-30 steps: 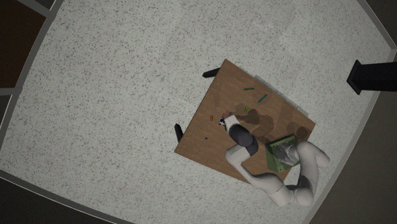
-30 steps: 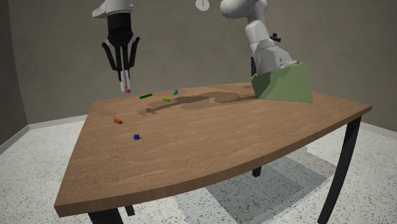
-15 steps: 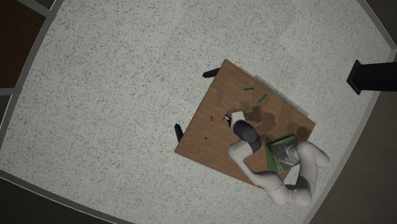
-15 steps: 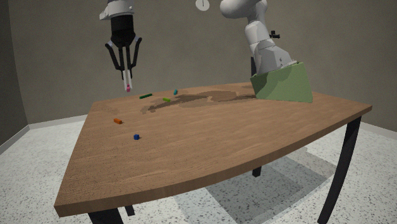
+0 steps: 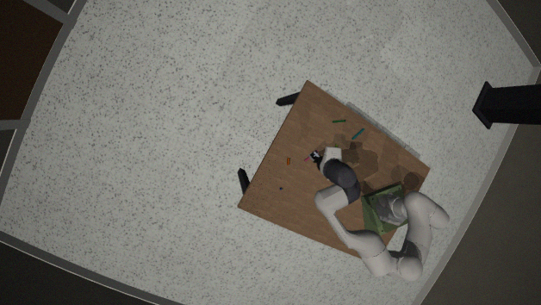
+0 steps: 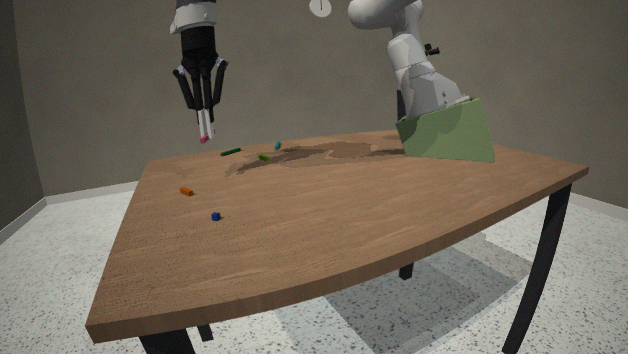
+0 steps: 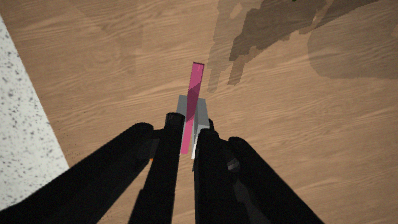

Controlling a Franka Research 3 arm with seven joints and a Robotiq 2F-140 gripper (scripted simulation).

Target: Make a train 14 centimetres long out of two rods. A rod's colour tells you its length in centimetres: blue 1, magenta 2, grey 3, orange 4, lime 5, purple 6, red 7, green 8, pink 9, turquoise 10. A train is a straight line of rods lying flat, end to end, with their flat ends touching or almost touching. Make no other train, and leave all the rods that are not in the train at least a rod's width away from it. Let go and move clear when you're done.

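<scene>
Now: the lime rod 150 mm behind my hand, 120 mm to the right of it and 120 mm below it. The rest, counted from my hand: pink rod (30 mm below); orange rod (120 mm below, 90 mm to the left, 60 mm ahead); blue rod (250 mm to the left, 120 mm below, 20 mm ahead).
</scene>
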